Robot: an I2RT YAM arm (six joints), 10 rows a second.
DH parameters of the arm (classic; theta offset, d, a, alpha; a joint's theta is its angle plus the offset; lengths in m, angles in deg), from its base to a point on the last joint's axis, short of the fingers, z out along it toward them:
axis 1: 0 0.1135 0.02 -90
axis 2: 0 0 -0.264 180
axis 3: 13.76 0 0.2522 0
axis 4: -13.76 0 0.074 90
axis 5: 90 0 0 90
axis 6: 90 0.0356 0 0
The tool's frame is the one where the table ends.
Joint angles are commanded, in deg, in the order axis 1, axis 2, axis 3, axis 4, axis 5, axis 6. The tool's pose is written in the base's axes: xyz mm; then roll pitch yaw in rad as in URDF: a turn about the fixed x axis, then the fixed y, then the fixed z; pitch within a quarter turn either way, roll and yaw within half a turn. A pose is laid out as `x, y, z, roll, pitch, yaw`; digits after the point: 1 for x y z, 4 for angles.
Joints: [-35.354, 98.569, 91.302, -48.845, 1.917, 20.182]
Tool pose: 301.9, -215.7, 312.1, 2.9438, 0.5620, 2.1048
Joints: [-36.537, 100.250, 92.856, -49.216, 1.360, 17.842]
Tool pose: 303.2, -225.7, 309.7, 2.9641, 0.5585, 2.1344
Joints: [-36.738, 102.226, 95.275, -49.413, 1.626, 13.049]
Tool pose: 309.6, -232.3, 310.2, 3.0196, 0.5763, 2.2279
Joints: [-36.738, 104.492, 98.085, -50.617, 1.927, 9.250]
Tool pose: 316.5, -237.7, 309.5, 3.0706, 0.5725, 2.3081
